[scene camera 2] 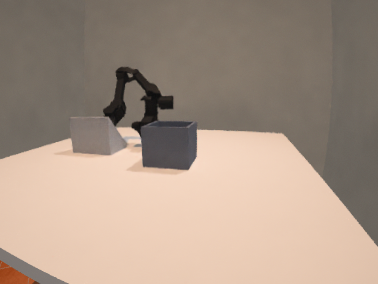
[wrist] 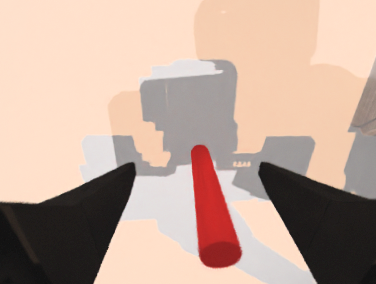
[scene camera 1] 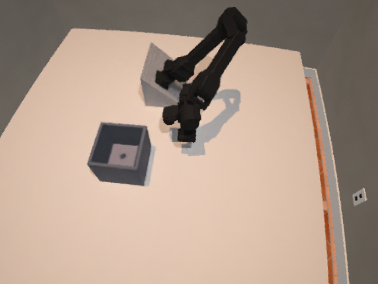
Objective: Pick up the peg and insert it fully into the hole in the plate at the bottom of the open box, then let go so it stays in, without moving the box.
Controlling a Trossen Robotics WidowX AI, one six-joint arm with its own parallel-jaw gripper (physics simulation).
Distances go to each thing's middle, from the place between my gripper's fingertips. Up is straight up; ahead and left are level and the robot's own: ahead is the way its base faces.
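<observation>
Dark blue-grey box (scene camera 1: 108, 134): 220 mm to the right of my hand, 140 mm ahead of it, 50 mm above it. Red peg (wrist: 218, 245), seen as well: 20 mm above my hand.
</observation>
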